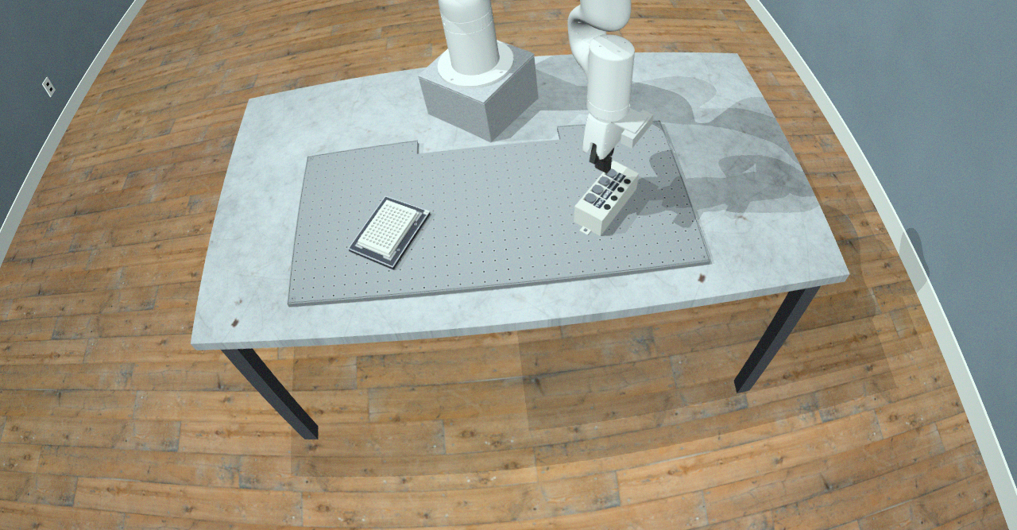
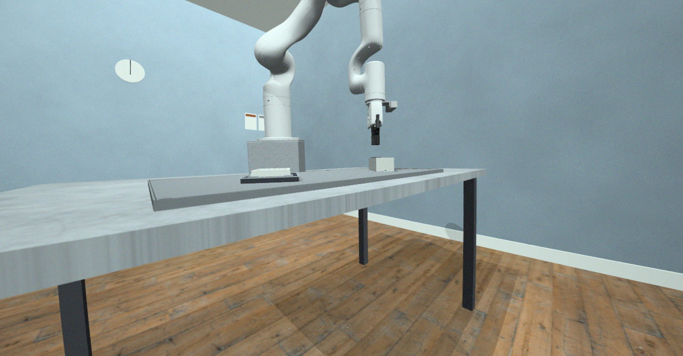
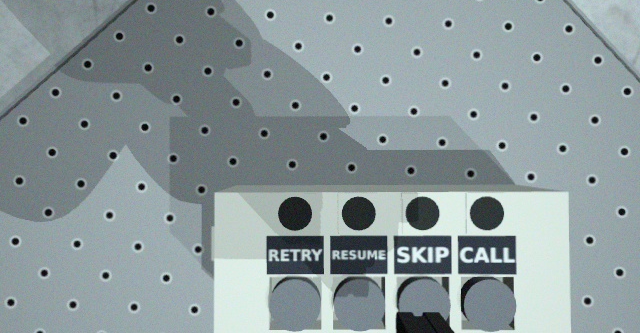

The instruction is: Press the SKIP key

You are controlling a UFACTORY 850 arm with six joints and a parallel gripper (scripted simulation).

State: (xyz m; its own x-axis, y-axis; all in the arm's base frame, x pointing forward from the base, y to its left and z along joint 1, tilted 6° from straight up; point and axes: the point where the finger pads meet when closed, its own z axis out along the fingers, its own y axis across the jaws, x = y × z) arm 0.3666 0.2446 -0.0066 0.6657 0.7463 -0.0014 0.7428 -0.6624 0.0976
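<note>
The operator panel lies 9 cm below my hand.
</note>
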